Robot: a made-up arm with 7 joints. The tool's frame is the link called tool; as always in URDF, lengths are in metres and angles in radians. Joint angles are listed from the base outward.
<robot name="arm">
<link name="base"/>
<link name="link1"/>
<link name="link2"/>
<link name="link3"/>
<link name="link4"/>
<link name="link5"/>
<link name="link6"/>
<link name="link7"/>
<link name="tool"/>
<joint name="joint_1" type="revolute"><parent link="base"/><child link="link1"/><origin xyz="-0.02 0.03 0.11" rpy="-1.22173 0 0"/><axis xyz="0 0 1"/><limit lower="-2.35" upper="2.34"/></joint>
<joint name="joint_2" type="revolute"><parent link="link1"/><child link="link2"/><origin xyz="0.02 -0.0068 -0.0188" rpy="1.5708 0 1.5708"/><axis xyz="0 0 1"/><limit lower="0.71" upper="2.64"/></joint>
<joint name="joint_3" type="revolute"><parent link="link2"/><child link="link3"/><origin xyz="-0.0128 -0.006 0.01" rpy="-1.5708 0 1.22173"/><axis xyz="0 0 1"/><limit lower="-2.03" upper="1.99"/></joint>
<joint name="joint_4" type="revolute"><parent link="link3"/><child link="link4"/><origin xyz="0.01 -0.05 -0.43" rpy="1.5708 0 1.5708"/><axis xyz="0 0 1"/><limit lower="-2.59" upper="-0.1"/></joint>
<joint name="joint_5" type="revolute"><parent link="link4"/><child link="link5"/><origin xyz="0.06 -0.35 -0.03" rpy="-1.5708 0 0"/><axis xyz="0 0 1"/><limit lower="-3.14" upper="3.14"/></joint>
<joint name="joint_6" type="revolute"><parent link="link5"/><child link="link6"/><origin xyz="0 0.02 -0.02" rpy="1.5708 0 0"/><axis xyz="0 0 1"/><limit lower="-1.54" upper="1.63"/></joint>
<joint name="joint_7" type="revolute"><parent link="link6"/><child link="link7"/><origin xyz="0.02 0 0" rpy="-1.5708 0 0"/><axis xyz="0 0 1"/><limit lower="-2.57" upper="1.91"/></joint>
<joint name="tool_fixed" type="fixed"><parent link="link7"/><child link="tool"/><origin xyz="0.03 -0.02 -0.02" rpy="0 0 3.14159"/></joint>
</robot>
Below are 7 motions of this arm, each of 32 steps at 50 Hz.
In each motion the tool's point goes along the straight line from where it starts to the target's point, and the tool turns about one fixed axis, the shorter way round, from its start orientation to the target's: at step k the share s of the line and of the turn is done. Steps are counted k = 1, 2, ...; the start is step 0. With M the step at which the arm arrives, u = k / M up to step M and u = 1 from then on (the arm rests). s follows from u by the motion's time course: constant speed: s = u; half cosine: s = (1 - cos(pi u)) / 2; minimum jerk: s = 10 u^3 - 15 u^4 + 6 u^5.
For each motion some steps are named. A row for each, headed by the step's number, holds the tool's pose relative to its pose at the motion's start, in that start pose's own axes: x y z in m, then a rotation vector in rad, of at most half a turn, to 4 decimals.
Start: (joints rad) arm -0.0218 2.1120 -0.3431 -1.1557 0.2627 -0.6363 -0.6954
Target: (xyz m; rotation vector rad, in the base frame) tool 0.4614 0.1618 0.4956 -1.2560 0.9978 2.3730
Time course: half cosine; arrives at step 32
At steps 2, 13, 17, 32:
2: 0.0010 0.0048 -0.0008 0.0051 -0.0048 -0.0032
13: 0.0384 0.1771 -0.0306 0.1876 -0.1782 -0.1178
17: 0.0594 0.2740 -0.0473 0.2903 -0.2756 -0.1823
32: 0.1082 0.4991 -0.0861 0.5287 -0.5021 -0.3321

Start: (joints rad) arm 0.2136 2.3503 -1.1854 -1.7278 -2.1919 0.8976 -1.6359
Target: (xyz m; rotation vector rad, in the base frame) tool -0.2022 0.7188 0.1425 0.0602 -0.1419 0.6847
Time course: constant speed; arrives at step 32
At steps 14, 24, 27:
14: -0.0512 0.0663 0.1258 0.2467 0.1725 0.0739
24: -0.0878 0.1137 0.2157 0.4229 0.2957 0.1267
27: -0.0988 0.1279 0.2426 0.4757 0.3326 0.1425

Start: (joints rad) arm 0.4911 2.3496 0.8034 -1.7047 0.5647 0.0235 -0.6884
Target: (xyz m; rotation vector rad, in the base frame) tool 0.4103 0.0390 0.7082 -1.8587 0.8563 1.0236
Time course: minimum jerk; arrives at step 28
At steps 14, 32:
14: -0.0389 0.1651 0.0043 0.4100 0.0687 -0.4362
32: -0.0779 0.3302 0.0086 0.8200 0.1374 -0.8725

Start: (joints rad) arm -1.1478 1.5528 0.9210 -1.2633 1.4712 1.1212 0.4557
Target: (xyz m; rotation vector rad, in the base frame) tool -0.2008 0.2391 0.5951 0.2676 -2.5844 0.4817
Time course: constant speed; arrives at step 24
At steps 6, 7, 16, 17, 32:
6: -0.0113 -0.0890 0.0330 0.1074 -0.1067 -0.2179
7: -0.0132 -0.1038 0.0385 0.1253 -0.1245 -0.2542
16: -0.0301 -0.2373 0.0879 0.2864 -0.2845 -0.5810
17: -0.0320 -0.2521 0.0934 0.3043 -0.3023 -0.6173
32: -0.0452 -0.3559 0.1319 0.4296 -0.4267 -0.8714

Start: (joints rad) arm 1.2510 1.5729 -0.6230 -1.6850 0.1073 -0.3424 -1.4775
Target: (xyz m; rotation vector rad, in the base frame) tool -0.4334 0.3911 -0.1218 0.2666 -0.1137 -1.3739
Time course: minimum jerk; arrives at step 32
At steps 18, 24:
18: 0.1225 0.0006 0.0568 0.0844 0.3108 0.6778
24: 0.1783 0.0009 0.0826 0.1229 0.4523 0.9864

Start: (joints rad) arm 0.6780 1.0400 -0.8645 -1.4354 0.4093 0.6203 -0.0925
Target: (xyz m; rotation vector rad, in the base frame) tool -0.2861 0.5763 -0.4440 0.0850 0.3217 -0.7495
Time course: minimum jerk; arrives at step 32
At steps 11, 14, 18, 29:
11: -0.0451 0.0304 -0.0064 0.0165 -0.0174 -0.0045
14: -0.0768 0.0517 -0.0109 0.0281 -0.0296 -0.0076
18: -0.1233 0.0830 -0.0175 0.0450 -0.0475 -0.0122
29: -0.1987 0.1338 -0.0282 0.0725 -0.0765 -0.0197

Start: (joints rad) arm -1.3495 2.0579 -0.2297 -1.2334 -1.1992 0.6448 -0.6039
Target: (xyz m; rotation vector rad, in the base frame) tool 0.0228 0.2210 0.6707 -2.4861 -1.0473 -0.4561
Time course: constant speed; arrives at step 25
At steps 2, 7, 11, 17, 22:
2: -0.0116 0.0138 0.0017 0.0429 0.0219 -0.0138
7: -0.0404 0.0485 0.0058 0.1501 0.0765 -0.0484
11: -0.0636 0.0762 0.0091 0.2359 0.1202 -0.0761
17: -0.0982 0.1177 0.0141 0.3646 0.1857 -0.1176
22: -0.1271 0.1523 0.0182 0.4718 0.2404 -0.1522

